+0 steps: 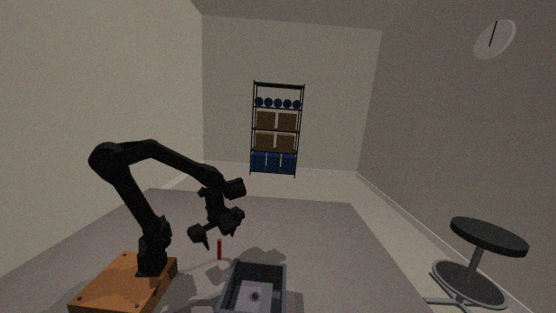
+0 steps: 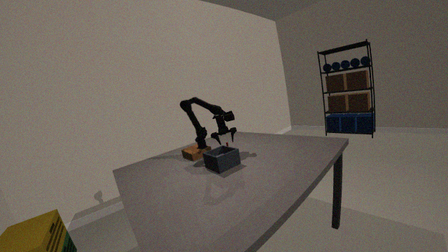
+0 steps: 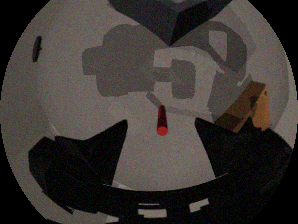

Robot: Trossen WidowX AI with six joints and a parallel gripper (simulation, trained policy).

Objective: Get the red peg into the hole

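Now: gripper tip 1 cm past the red peg, 1 cm to the right of it and 3 cm above it. Also, from my gripper tip: grey box: 12 cm ahead, 19 cm to the right, 5 cm below.
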